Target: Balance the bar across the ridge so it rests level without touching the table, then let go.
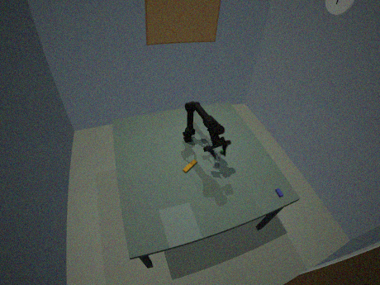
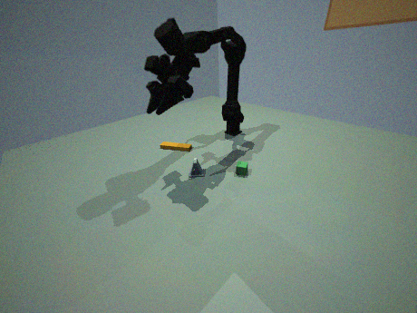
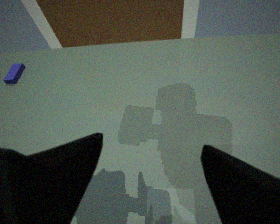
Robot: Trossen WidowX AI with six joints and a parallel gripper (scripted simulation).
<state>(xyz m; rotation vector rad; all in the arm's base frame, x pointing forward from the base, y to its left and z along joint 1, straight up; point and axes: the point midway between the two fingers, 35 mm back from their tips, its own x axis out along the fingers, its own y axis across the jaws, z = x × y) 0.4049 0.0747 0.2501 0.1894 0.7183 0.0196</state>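
My gripper tip is 22 cm above the bar, 16 cm to the left of it and 14 cm past it. The rest, counted from my gripper tip: blue object 42 cm to the left, 31 cm ahead, 22 cm below; then green cube 21 cm below, 20 cm behind, 16 cm to the left.
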